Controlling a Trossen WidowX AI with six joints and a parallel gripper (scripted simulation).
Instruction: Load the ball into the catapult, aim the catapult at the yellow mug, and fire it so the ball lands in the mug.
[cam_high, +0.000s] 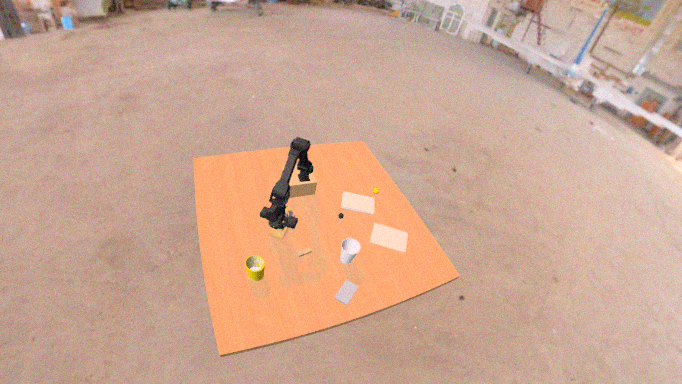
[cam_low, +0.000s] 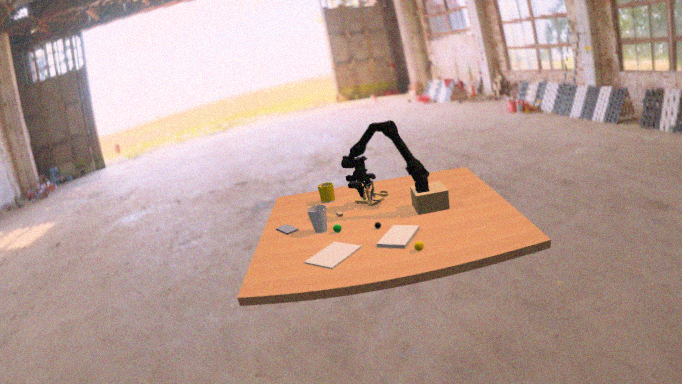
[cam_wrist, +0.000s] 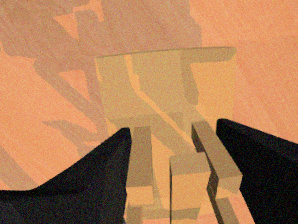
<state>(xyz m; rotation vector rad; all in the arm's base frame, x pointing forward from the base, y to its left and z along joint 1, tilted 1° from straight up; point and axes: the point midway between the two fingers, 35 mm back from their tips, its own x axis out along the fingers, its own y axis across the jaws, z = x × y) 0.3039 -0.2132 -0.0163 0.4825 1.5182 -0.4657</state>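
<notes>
Now: gripper tip 37 cm to the right of the black ball, 5 cm past it and 3 cm above it. Round my gripper tip: small wooden block: 14 cm ahead, 10 cm to the left, 4 cm below; yellow mug: 22 cm ahead, 16 cm to the right, 2 cm below; wooden catapult: 5 cm to the left, 5 cm behind, 2 cm above.
</notes>
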